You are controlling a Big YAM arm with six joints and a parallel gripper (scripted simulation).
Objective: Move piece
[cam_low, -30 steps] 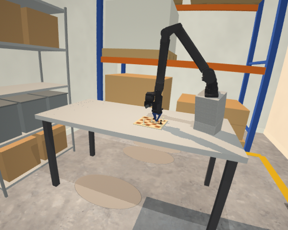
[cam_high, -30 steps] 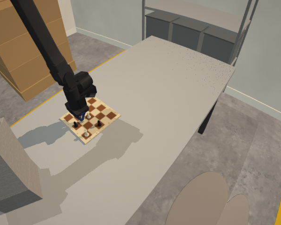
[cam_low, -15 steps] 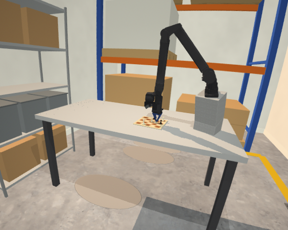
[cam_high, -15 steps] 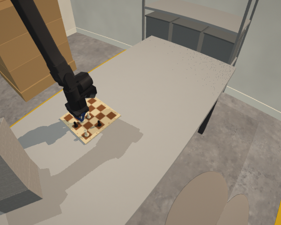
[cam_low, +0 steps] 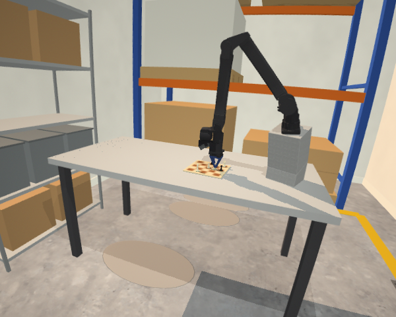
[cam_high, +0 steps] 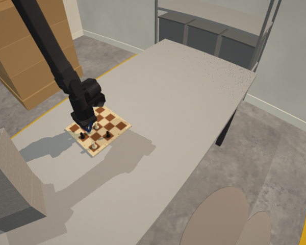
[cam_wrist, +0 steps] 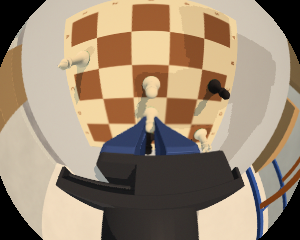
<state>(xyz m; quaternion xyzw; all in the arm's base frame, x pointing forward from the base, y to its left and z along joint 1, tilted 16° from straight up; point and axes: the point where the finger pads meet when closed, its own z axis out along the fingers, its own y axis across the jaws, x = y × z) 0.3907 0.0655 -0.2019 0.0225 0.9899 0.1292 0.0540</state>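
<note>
Right now my hand is 4 cm short of the chessboard and 2 cm above it.
</note>
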